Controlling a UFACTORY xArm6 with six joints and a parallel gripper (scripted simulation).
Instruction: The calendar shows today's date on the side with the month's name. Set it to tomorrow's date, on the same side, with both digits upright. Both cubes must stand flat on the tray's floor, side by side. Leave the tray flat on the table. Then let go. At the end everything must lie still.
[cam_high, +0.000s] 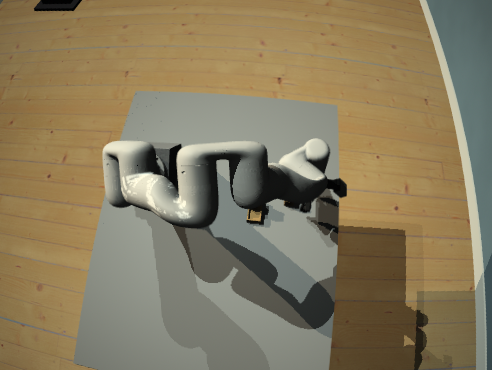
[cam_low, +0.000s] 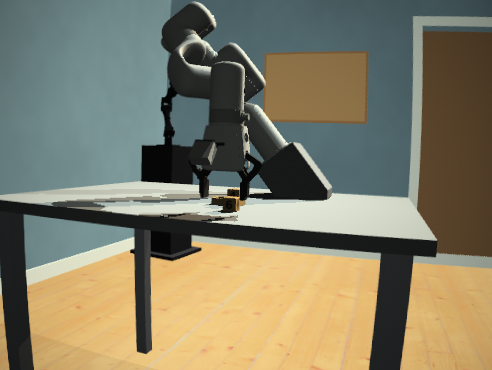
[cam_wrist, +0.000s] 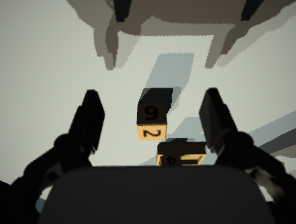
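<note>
My hand is 50 mm past the wooden number cube, 10 mm to the left of it and 30 mm above it. Also, from my hand: wooden calendar tray: 150 mm behind, 70 mm to the right, 30 mm below.
</note>
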